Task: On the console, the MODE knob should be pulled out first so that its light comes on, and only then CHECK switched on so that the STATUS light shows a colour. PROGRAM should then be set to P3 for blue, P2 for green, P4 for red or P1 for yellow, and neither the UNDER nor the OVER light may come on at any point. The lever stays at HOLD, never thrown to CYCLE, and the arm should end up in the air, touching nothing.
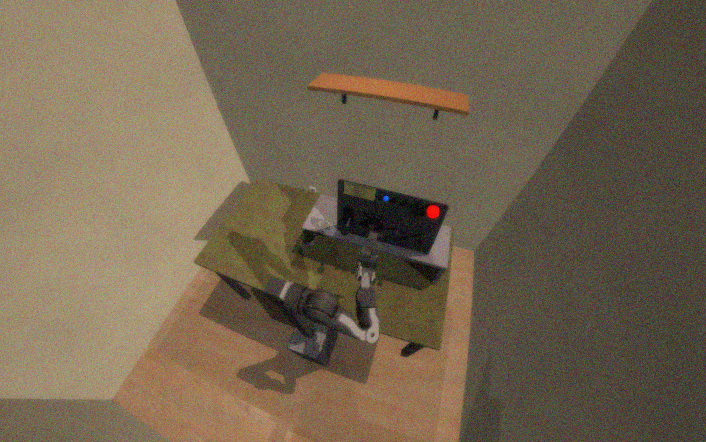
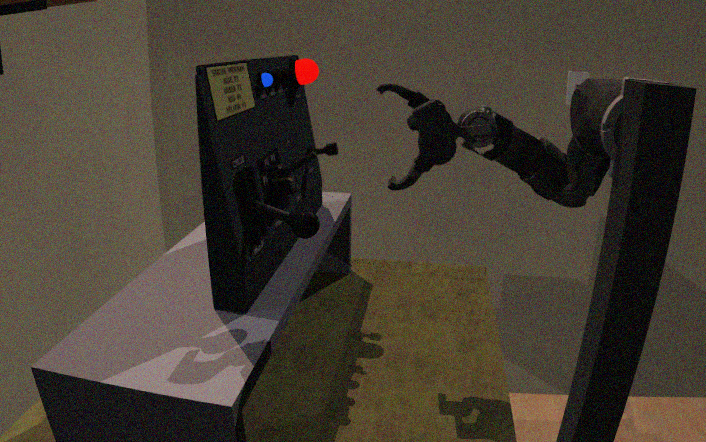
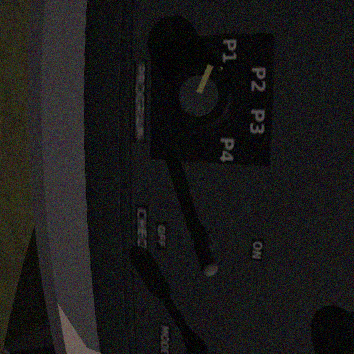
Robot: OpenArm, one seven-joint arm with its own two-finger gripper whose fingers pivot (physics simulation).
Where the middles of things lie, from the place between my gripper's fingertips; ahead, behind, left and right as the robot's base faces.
Scene:
Right now the dark console (image 2: 252, 114) is 17 cm ahead of my hand, 2 cm to the right of it and 4 cm below it. The rest, counted from my hand: ball-ended lever (image 2: 305, 223) 12 cm ahead, 16 cm to the left, 9 cm below.

